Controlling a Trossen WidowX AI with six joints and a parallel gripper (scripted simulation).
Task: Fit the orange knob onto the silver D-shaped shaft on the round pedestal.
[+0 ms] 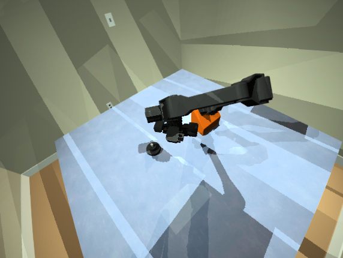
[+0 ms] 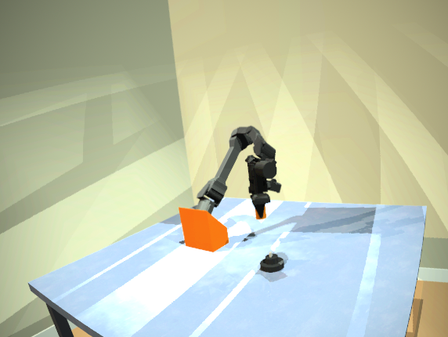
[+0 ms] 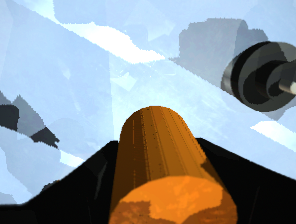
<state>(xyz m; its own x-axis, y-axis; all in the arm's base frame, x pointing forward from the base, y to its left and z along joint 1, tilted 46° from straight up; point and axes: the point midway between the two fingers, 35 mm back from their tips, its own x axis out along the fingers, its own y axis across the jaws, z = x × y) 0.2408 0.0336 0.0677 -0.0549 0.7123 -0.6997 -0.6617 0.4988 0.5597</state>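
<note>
My gripper tip is now 3 cm below the orange knob. Also, from my gripper tip: round pedestal (11 cm to the right, 11 cm below, 11 cm ahead).
</note>
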